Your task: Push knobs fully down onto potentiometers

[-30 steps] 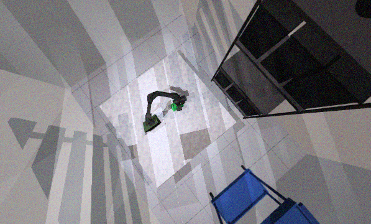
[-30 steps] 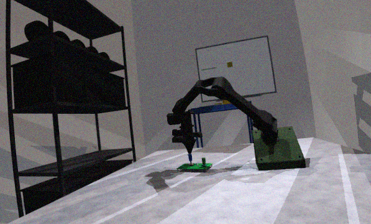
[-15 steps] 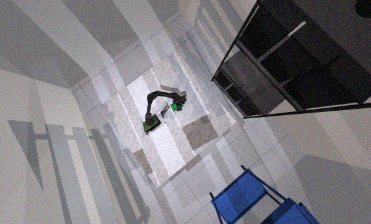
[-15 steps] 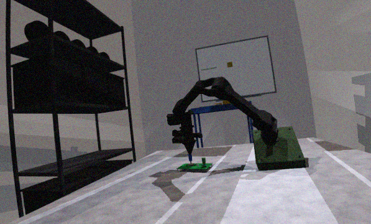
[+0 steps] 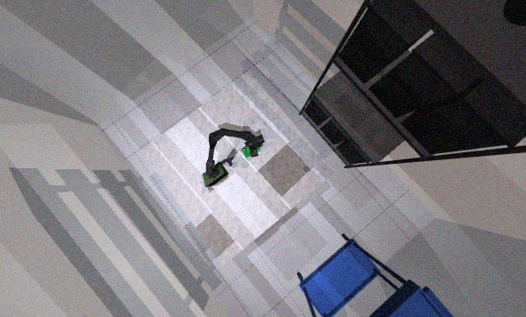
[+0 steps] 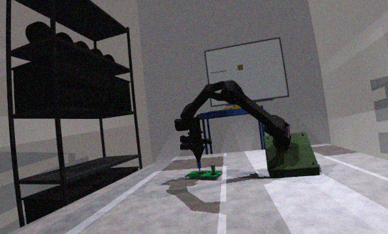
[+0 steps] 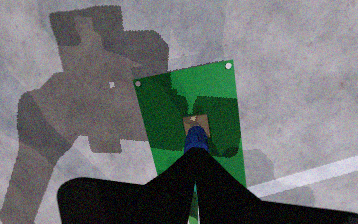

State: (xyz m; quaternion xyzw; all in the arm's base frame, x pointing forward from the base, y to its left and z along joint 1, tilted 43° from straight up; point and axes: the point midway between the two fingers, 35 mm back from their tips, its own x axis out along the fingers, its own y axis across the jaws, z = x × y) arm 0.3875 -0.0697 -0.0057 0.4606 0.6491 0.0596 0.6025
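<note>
My gripper tip is 20 mm above the blue knob. From my gripper tip the other things lie so: green knob (70 mm behind, 40 mm to the left, 30 mm below).
</note>
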